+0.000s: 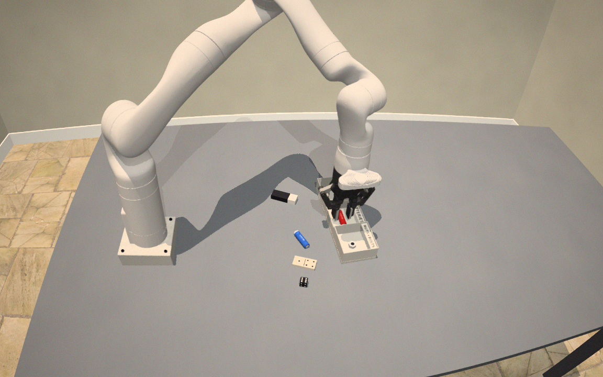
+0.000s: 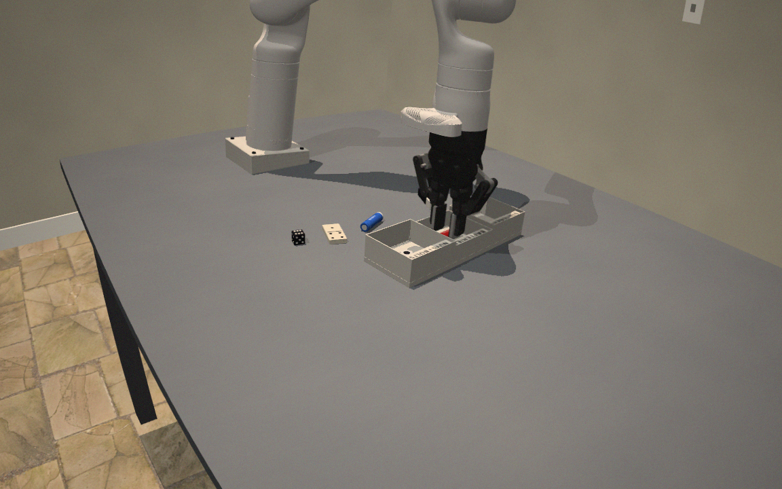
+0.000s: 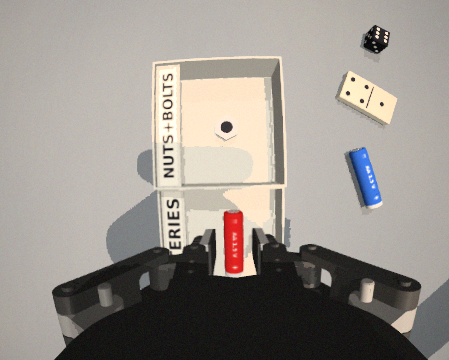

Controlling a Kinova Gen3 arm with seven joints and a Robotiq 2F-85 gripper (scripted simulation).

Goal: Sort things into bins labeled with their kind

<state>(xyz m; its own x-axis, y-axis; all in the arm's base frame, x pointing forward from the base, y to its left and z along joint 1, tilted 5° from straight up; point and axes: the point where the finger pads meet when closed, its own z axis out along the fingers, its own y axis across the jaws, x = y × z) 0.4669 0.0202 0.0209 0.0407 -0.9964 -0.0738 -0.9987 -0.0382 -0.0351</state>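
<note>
Right now the bin row is 20 mm below my hand and 10 mm ahead of it. From my hand the other things lie so: blue battery (110 mm behind, 50 mm to the right, 30 mm below); red battery (20 mm below); nut (80 mm to the right, 30 mm below, 10 mm ahead).
</note>
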